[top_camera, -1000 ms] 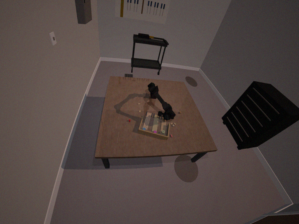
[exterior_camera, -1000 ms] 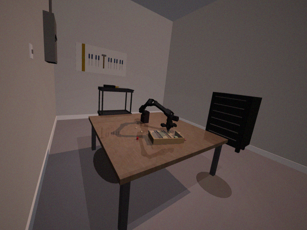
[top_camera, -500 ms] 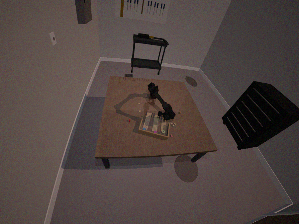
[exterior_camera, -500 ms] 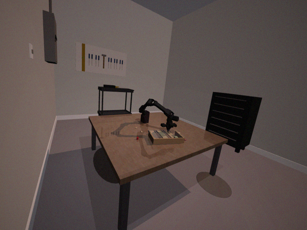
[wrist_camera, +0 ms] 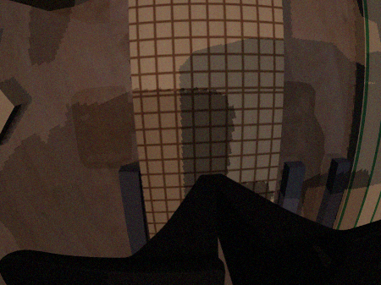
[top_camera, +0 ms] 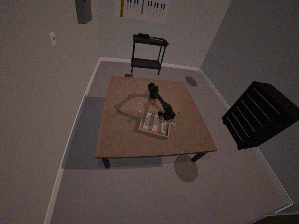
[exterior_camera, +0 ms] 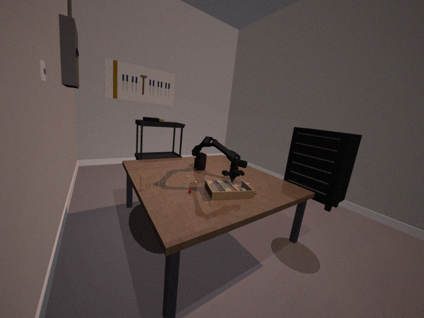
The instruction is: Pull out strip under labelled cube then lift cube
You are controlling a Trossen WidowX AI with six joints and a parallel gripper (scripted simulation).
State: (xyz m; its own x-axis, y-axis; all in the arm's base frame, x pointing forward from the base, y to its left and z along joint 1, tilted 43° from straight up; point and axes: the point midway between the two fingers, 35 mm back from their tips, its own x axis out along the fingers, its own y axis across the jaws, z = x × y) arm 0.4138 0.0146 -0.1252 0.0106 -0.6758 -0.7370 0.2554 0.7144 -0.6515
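Now: gripper tip 170 mm past the blue strip and 110 mm to the right of it. From my gripper tip the other things lie so: red strip 420 mm to the right, 40 mm ahead, 10 mm above.
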